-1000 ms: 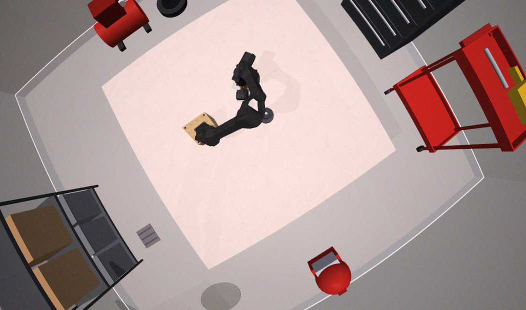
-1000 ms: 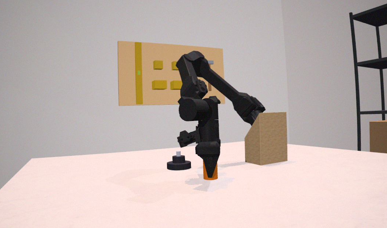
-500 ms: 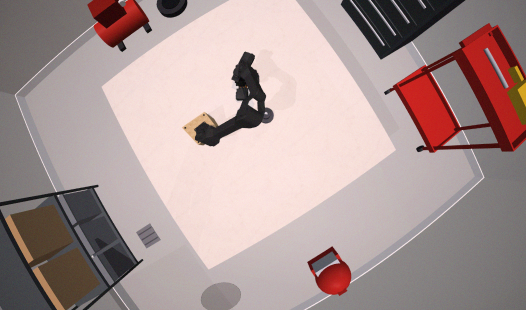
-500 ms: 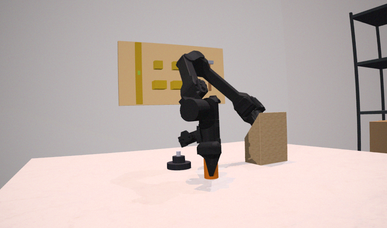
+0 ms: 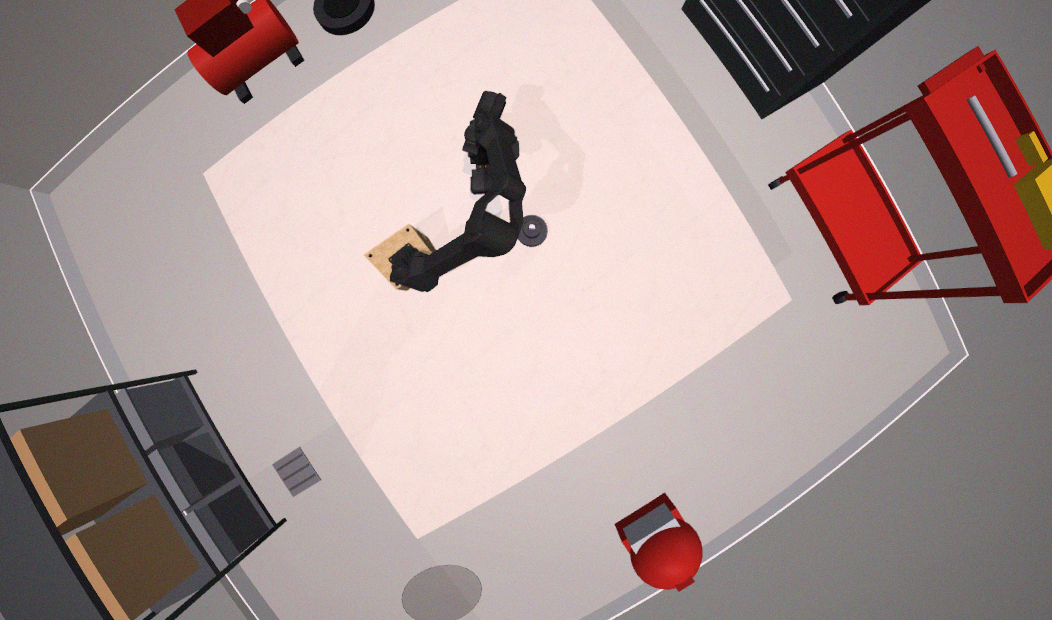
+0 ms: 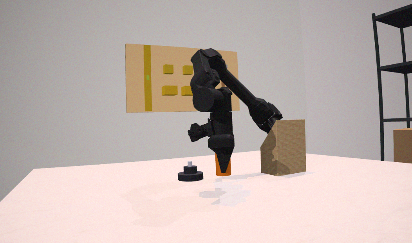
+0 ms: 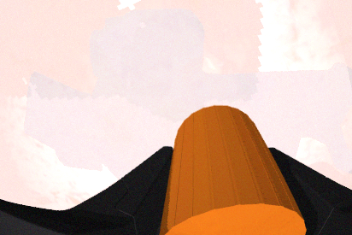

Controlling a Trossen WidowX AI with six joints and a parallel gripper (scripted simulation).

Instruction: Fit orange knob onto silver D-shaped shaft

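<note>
The pedestal is 20 cm to the right of my gripper tip and 2 cm below it. Also, from my gripper tip: knob 3 cm above.
</note>
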